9 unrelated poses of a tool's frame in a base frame.
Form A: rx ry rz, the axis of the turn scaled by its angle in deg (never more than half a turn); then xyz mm.
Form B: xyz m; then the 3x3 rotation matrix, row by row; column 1 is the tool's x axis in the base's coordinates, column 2 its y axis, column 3 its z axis. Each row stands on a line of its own. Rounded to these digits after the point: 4 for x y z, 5 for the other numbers.
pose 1, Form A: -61.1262 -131.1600 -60.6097 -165.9 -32.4 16.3
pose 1, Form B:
-0.1659 -0.0324 0.0163
-0.62829 0.77699 -0.03924
0.47366 0.42205 0.77300
0.61717 0.46708 -0.63320

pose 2, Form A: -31.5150 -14.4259 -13.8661 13.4 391.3 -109.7
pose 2, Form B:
0.0134 0.3913 -0.1097
0.94115 0.29208 -0.17010
-0.15842 0.82574 0.54135
0.29858 -0.48254 0.82341

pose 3, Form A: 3.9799 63.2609 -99.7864 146.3 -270.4 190.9
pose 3, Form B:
0.1463 -0.2704 0.1909
-0.47113 0.77033 0.42968
-0.71726 -0.05105 -0.69493
-0.51339 -0.63560 0.57658

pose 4, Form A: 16.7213 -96.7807 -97.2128 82.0 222.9 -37.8
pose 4, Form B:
0.0820 0.2229 -0.0378
-0.71980 0.32107 -0.61546
-0.61689 0.11071 0.77923
0.31833 0.94056 0.11837

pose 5, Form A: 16.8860 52.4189 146.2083 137.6 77.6 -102.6
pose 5, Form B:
0.1376 0.0776 -0.1026
-0.89284 -0.30765 0.32891
0.44655 -0.69962 0.55778
0.05851 0.64488 0.76204

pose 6, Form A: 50.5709 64.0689 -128.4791 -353.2 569.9 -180.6
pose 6, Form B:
-0.3532 0.5699 -0.1806
-0.67666 0.65704 -0.33231
-0.12992 -0.55079 -0.82447
-0.72474 -0.51472 0.45806

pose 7, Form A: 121.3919 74.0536 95.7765 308.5 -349.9 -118.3
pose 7, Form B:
0.3085 -0.3499 -0.1183
0.00823 0.52516 0.85096
0.69138 -0.61780 0.37458
0.72244 0.58526 -0.36817

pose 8, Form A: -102.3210 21.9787 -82.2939 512.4 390.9 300.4
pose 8, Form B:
0.5124 0.3909 0.3004
0.31080 0.23745 0.92034
-0.66470 -0.63783 0.38903
0.67940 -0.73266 -0.04041

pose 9, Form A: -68.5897 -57.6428 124.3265 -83.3 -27.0 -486.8
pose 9, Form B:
-0.0833 -0.0270 -0.4868
-0.51374 -0.04652 -0.85668
0.68390 -0.62512 -0.37617
-0.51803 -0.77914 0.35297

